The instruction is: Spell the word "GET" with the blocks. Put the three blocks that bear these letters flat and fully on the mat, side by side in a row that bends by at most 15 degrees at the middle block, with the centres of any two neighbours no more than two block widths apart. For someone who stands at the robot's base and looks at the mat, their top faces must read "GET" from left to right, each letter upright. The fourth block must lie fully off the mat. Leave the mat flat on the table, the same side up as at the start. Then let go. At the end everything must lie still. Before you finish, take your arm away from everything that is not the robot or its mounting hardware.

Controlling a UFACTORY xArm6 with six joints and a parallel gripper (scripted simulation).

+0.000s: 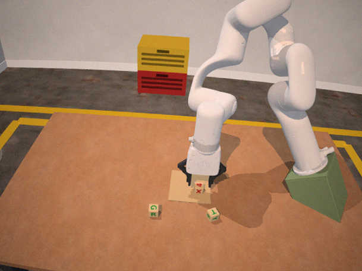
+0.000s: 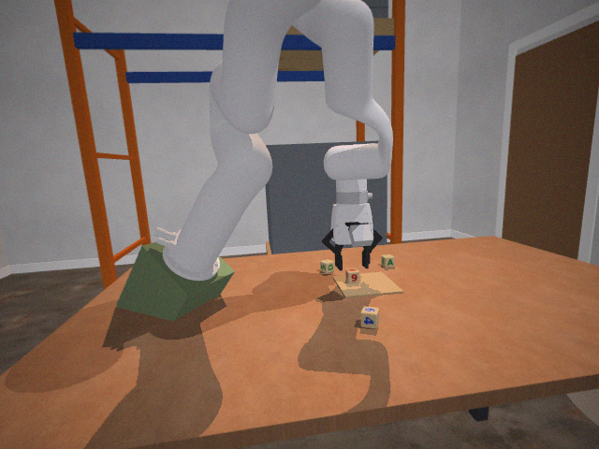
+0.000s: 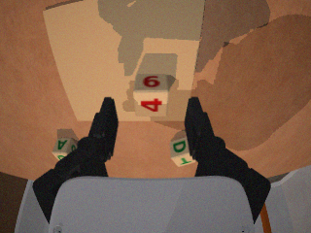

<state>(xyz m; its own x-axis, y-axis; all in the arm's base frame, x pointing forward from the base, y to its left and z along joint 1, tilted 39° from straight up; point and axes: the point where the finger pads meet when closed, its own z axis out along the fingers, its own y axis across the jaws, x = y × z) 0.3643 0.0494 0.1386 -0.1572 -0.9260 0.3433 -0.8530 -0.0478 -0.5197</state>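
The red-lettered block is 4 cm below my hand. The rest, counted from my hand: tan mat: 2 cm ahead, 2 cm to the right, 5 cm below; then g block: 16 cm ahead, 8 cm to the left, 4 cm below; then t block: 3 cm behind, 11 cm to the left, 4 cm below.
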